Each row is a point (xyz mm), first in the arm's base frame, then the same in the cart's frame.
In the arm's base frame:
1: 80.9 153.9 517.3
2: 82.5 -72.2 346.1
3: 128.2 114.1 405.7
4: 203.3 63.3 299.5
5: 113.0 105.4 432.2
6: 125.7 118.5 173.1
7: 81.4 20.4 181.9
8: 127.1 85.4 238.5
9: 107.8 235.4 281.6
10: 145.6 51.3 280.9
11: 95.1 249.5 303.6
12: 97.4 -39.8 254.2
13: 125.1 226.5 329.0
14: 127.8 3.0 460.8
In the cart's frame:
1: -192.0 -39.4 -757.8
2: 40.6 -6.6 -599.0
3: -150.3 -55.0 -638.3
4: -99.5 -99.4 -516.0
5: -141.9 -48.7 -668.2
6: -144.8 15.0 -416.4
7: -44.8 48.2 -440.1
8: -114.6 -7.5 -479.4
9: -264.9 8.5 -522.7
10: -83.4 -39.7 -515.3
11: -279.2 15.2 -547.1
12: 11.3 8.0 -506.0
13: -259.1 -22.3 -563.2
14: -41.8 -78.0 -693.7

